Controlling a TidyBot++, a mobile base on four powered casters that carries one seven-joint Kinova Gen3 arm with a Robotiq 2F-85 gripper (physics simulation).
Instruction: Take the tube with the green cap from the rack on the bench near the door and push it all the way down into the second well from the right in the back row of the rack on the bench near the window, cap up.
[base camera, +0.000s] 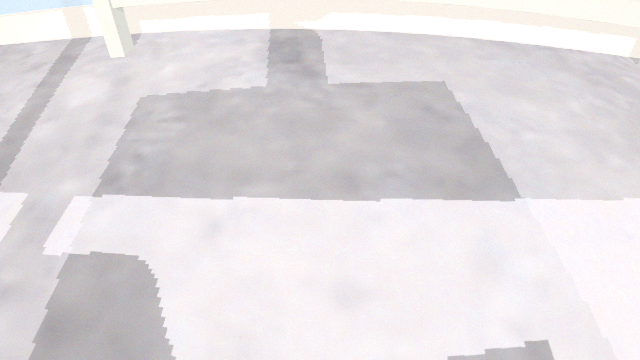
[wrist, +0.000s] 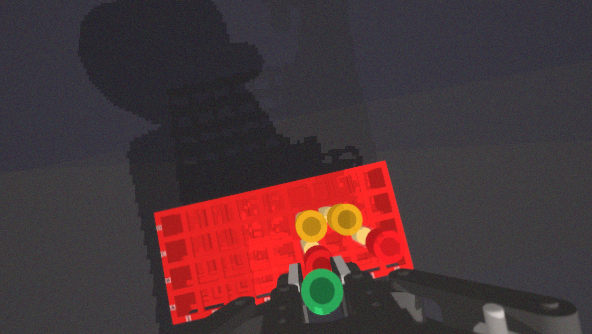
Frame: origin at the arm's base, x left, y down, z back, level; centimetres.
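Seen in the pictures: gripper, fingertip midpoint: (wrist: 317, 276).
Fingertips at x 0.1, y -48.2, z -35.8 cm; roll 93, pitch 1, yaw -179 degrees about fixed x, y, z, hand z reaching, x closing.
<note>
Offsets run from my fingertips to a thing's middle. "spot": to the spot under its first point. Level surfaces: height alone.
The green-capped tube @[dx +0.0, dy +1.1, dz +1.7 cm] (wrist: 322, 291) shows in the wrist view, cap towards the camera, between the fingertips. My gripper (wrist: 317, 276) is shut on it near the long lettered edge of the red rack @[spot: dx +11.8, dy +7.1, dz -2.0 cm] (wrist: 172, 250). The tube's body and lower end are hidden under its cap, so its height over the rack cannot be told. The rack holds two yellow-capped tubes @[dx +0.1, dy +5.3, dz -2.8 cm] (wrist: 311, 226) @[dx -2.1, dy +5.3, dz -3.0 cm] (wrist: 345, 219) and two red-capped tubes @[dx -0.1, dy +5.3, dz -0.5 cm] (wrist: 318, 260) @[dx -4.3, dy +5.3, dz -1.0 cm] (wrist: 389, 244). One red cap is right beside the green cap. The wells along the far long edge show no caps.
The rack lies on a dark, shadowed surface, with the arm's shadow beyond it. In the base camera view, a pale post (base camera: 116, 35) stands at the upper left on a grey mottled floor @[dy +87.9 cm] (base camera: 350, 240) with broad shadows. A pale wall runs along the top.
</note>
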